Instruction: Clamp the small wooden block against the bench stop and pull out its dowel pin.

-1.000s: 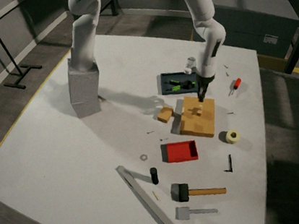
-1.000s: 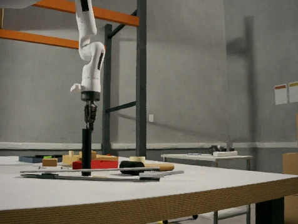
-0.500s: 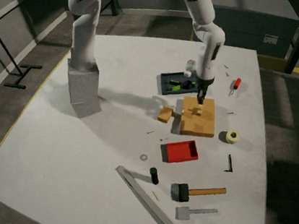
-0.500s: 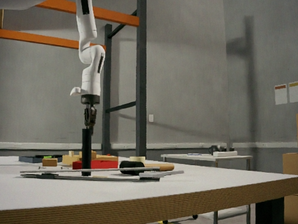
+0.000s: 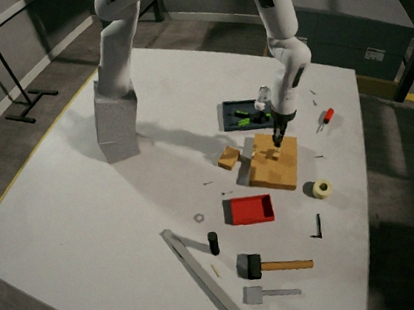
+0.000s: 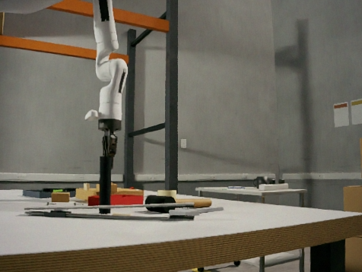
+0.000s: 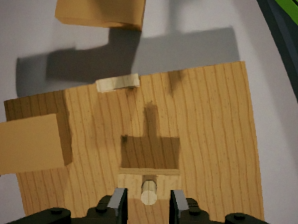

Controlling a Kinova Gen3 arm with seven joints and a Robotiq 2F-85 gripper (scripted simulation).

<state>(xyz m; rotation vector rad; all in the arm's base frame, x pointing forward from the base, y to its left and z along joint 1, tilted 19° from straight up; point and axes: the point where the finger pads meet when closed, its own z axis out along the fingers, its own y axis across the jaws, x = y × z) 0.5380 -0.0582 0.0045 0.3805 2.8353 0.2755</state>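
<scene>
Right now my hand is 60 mm above the dowel pin. Round my hand: pale wooden block (70 mm below); wooden bench board (90 mm below, 10 mm to the right, 10 mm behind); tan wooden block (160 mm behind, 100 mm below, 10 mm to the right).
</scene>
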